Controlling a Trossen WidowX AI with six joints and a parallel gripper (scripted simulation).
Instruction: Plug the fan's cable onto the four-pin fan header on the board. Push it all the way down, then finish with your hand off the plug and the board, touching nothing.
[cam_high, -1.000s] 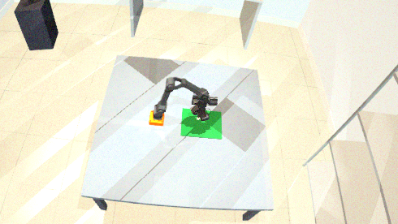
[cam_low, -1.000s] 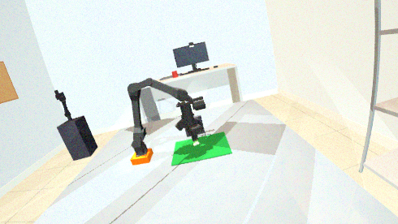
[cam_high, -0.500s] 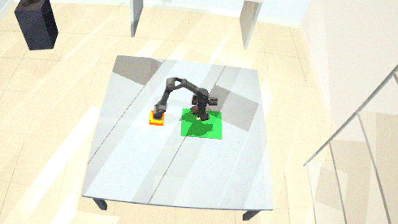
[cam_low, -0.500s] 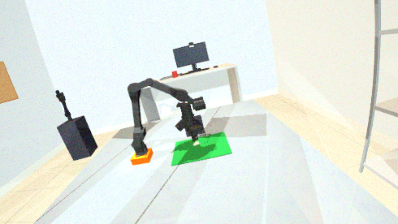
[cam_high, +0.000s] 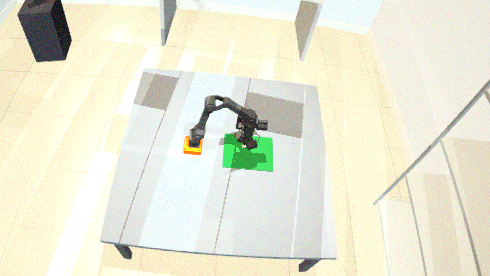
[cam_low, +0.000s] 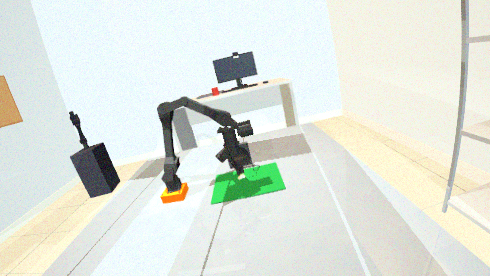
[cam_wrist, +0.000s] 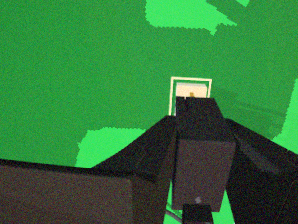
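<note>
The green circuit board is 2 cm ahead of my gripper tip, 4 cm to the right of it and 5 cm below it. The rest, counted from my gripper tip: dark fan plug: 1 cm ahead, 1 cm above; fan: 3 cm ahead, 14 cm to the left, 2 cm above.
</note>
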